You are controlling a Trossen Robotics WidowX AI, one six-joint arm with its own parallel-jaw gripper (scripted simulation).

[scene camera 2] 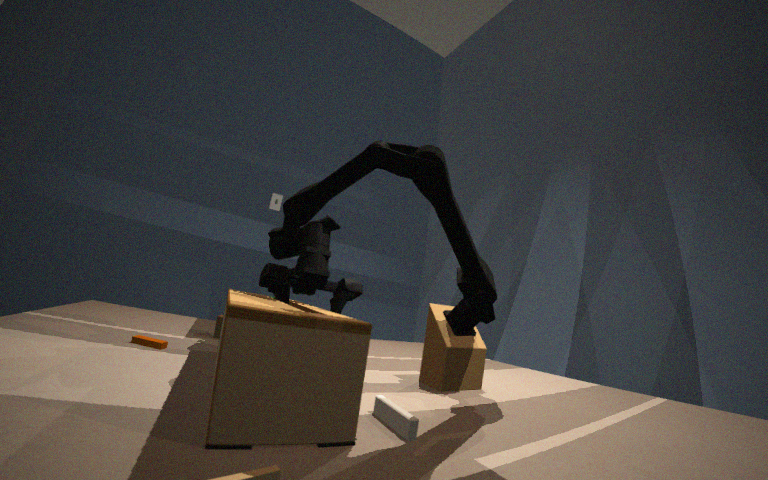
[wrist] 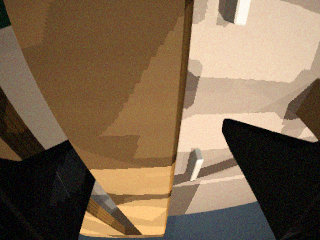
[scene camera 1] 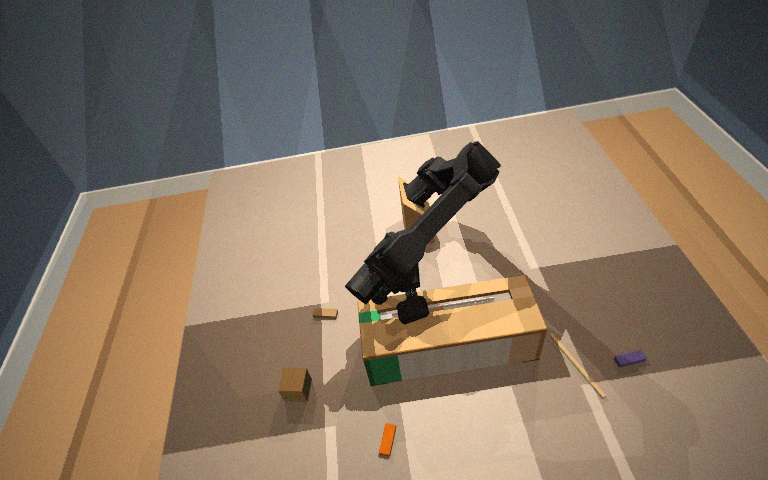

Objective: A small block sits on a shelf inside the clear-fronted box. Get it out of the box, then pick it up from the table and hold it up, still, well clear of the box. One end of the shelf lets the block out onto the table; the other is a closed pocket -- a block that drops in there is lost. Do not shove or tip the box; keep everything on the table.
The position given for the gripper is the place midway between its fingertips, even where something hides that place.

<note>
In view: the gripper (scene camera 2: pixel 308 329).
The gripper also shows in the wrist view (wrist: pixel 165 128) and in scene camera 1 (scene camera 1: pixel 421 301).
</note>
